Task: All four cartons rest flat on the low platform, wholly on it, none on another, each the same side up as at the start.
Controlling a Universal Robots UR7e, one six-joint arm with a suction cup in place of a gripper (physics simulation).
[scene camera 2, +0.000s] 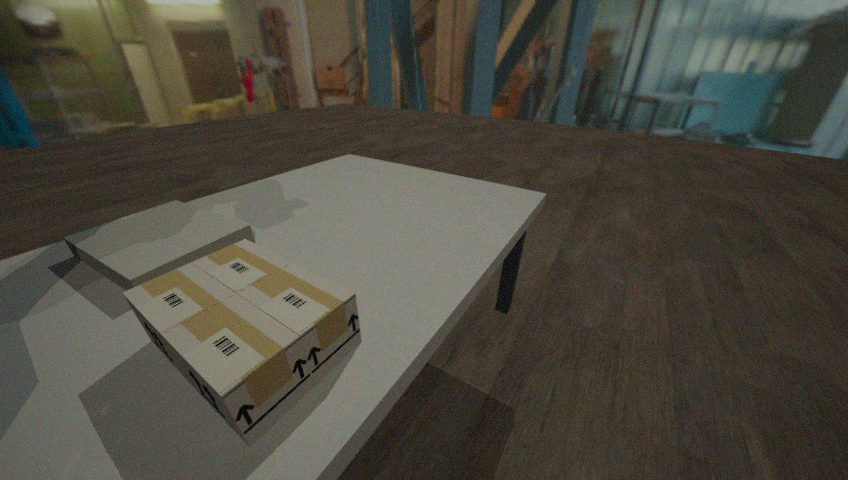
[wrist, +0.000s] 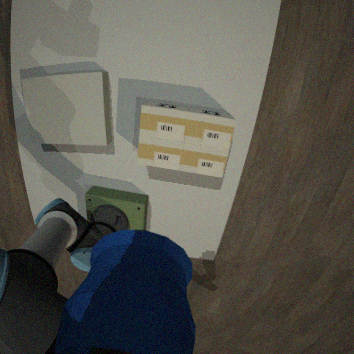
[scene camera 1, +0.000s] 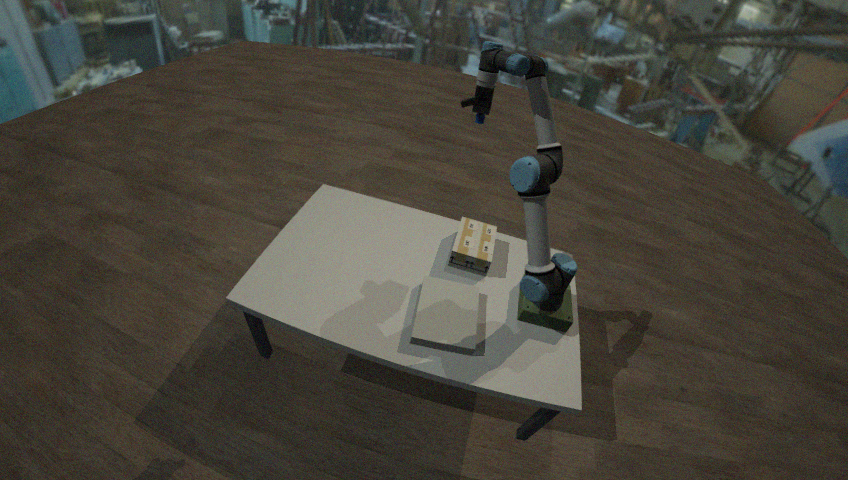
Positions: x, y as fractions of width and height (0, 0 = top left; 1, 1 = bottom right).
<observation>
low grey platform: scene camera 2 0.15, 0.52; wrist 0.21, 0.31; scene camera 1 0.53, 0.67
</observation>
